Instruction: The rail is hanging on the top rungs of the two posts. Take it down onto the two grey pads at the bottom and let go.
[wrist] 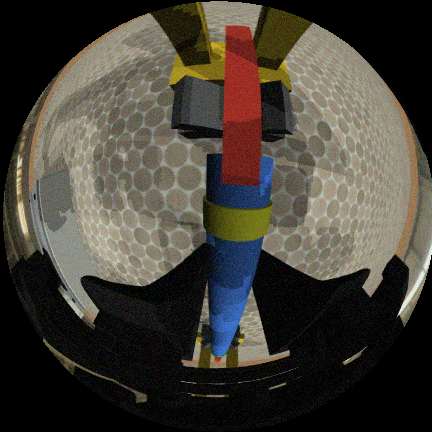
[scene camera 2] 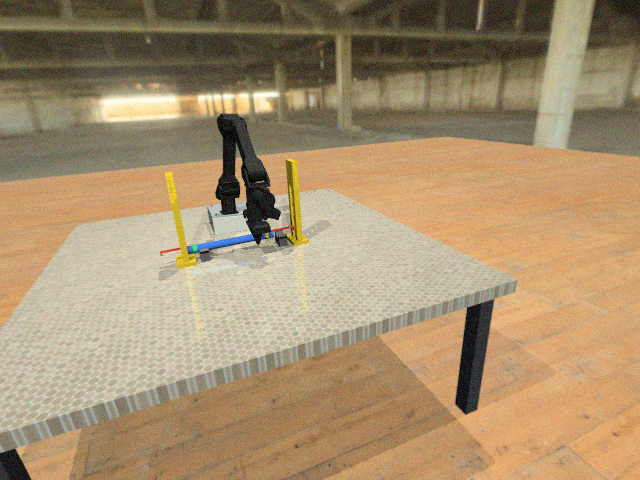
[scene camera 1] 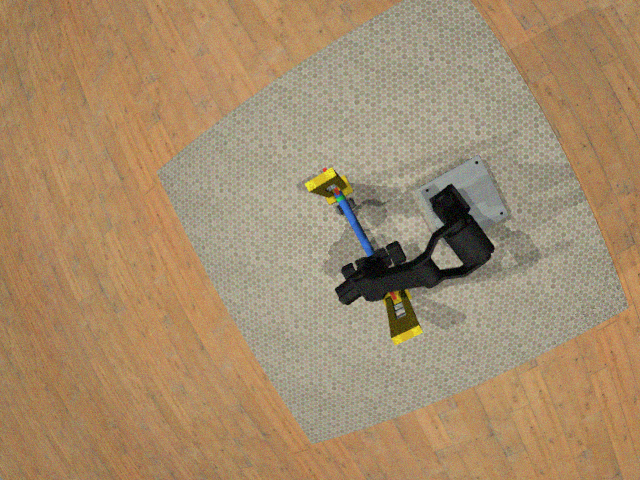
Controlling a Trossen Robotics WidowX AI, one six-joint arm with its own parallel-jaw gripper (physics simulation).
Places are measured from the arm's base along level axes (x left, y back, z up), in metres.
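Pixels of known places: gripper, fingertip midpoint: (wrist: 227, 249) (scene camera 2: 257, 242); arm's base at its link origin: (scene camera 2: 229, 212) (scene camera 1: 443, 202).
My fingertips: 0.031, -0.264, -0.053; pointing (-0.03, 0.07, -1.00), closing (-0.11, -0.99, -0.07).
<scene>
Ahead of a thing's pixels: the offset from my fingertips to its middle, as dx, dy, dz. Level surfaces: height alone.
The rail @[-0.089, +0.007, +0.021] (scene camera 1: 356, 227) (scene camera 2: 224, 242) (wrist: 232, 280) is a blue bar with red end bars, a green band and a yellow band. It hangs low between two yellow posts @[-0.248, +0.020, +0.129] (scene camera 2: 176, 217) @[+0.151, -0.012, +0.129] (scene camera 2: 293, 198), its red ends passing through them. My gripper (scene camera 1: 373, 262) (scene camera 2: 258, 239) (wrist: 227, 249) is shut on the rail near the yellow band. A grey pad (scene camera 2: 205, 254) (scene camera 1: 345, 207) lies by the green-band end. The other grey pad @[+0.089, -0.007, +0.000] (scene camera 2: 280, 238) (wrist: 200, 106) lies beneath the red bar at the yellow-band end, beyond the blue part. Contact with the pads is unclear.
The posts stand on yellow feet on the tiled table @[dz -0.022] (scene camera 1: 258, 180) (scene camera 2: 361, 289). The arm's light grey base plate (scene camera 1: 483, 188) (scene camera 2: 227, 223) is behind the rail. In the wrist view, the uprights (wrist: 185, 30) (wrist: 280, 35) of one post flank the red bar closely.
</scene>
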